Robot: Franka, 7 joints.
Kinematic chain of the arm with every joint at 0, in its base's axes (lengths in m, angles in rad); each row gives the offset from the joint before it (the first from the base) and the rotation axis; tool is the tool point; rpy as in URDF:
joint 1: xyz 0 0 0.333 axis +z
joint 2: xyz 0 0 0 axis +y
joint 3: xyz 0 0 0.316 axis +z
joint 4: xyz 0.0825 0 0 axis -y
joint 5: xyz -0.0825 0 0.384 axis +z
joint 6: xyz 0 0 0 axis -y
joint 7: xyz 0.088 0 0 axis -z
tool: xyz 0 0 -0.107 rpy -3.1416 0 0
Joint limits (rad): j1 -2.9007..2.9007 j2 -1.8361..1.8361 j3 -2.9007..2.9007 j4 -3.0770..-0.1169 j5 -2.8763..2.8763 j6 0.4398..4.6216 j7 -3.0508..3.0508
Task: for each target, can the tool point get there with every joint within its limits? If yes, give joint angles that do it. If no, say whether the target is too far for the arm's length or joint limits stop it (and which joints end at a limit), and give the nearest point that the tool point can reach.
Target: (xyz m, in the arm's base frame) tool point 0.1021 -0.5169 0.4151
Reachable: yes | joints 0.8730 0.1444 -2.2463 -2.3297 0.3411 2.6231 -0.1166
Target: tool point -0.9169 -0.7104 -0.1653
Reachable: no: too far | nearest point -0.6231 -0.4828 -0.0056 | short by 0.405 m
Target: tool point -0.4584 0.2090 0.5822
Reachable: yes | joints 0.7271 0.6281 2.1964 -2.2961 0.3041 2.8940 -0.8788
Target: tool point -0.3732 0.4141 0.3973
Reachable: yes | joints 0.6365 -0.4541 1.5957 -2.1754 -2.3768 2.5210 -1.1413
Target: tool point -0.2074 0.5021 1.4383
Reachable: no: too far | nearest point -0.1445 0.3498 1.1029 | short by 0.374 m
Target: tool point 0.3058 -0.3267 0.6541
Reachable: yes | joints -2.1550 0.8484 1.7881 -1.5483 0.5668 0.8462 -1.7284
